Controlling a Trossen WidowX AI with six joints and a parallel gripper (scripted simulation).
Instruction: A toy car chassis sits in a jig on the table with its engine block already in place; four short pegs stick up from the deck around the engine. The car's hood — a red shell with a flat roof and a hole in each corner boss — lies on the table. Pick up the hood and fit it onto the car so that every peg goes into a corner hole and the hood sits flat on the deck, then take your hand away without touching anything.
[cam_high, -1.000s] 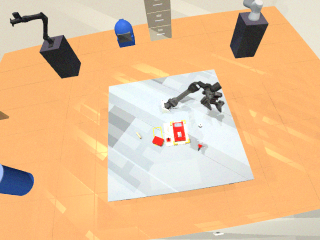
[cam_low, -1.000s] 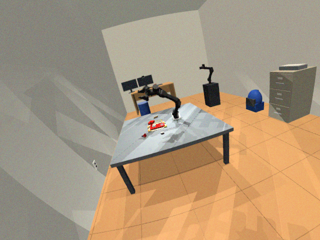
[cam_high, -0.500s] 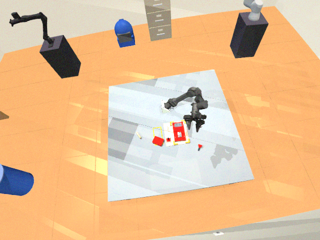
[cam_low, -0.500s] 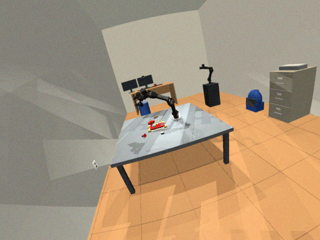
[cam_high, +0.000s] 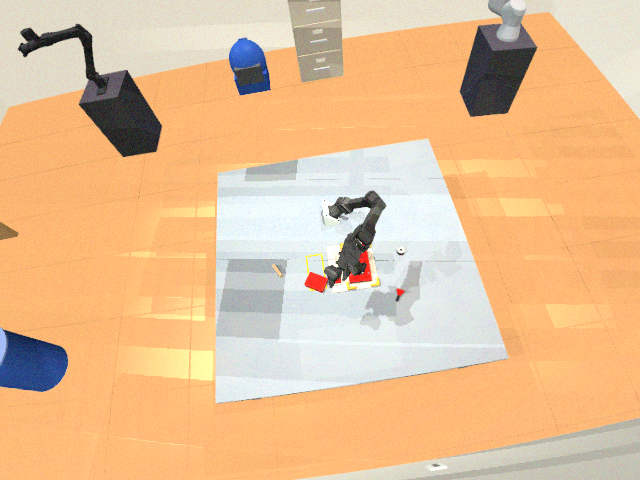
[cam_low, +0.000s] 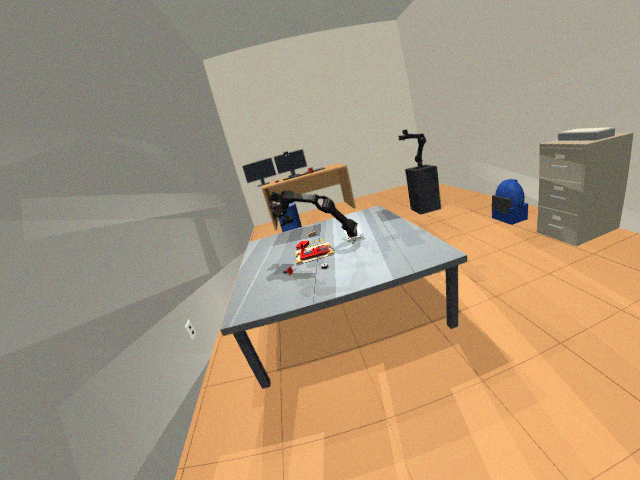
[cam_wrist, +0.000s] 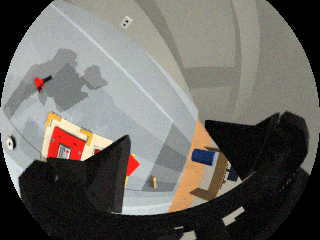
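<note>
Now: gripper tip 11 cm past the red hood, 10 cm to the left of it and 24 cm above it.
</note>
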